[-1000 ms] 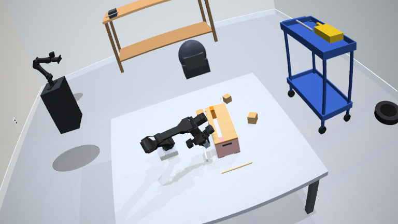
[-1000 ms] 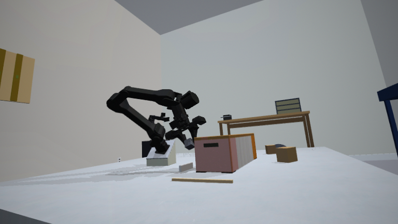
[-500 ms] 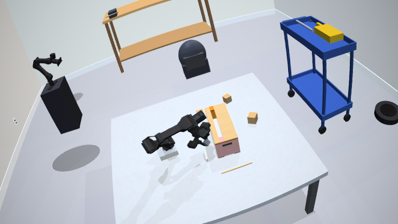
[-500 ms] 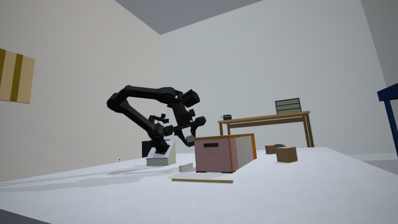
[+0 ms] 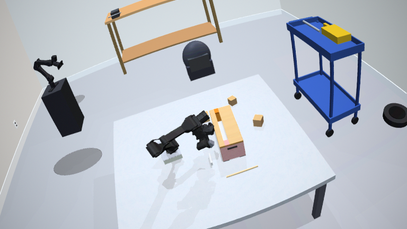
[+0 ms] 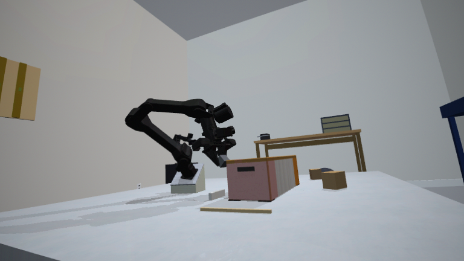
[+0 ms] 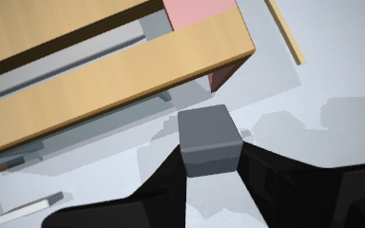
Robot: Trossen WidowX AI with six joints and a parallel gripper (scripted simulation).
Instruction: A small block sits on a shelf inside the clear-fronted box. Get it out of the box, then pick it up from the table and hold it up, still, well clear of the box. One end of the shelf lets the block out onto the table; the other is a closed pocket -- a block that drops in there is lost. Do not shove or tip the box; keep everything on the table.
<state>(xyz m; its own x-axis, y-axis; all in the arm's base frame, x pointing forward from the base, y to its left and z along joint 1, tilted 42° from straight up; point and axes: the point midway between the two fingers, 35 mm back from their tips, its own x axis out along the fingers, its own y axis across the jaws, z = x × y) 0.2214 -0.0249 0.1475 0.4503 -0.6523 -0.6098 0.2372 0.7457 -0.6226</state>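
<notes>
Right now my gripper tip is 20 mm below the grey block and 10 mm short of it. From my gripper tip the other things lie so: thin wooden stick: 190 mm to the right, 130 mm ahead, 110 mm below; box: 130 mm to the left, 90 mm ahead, 50 mm below.
</notes>
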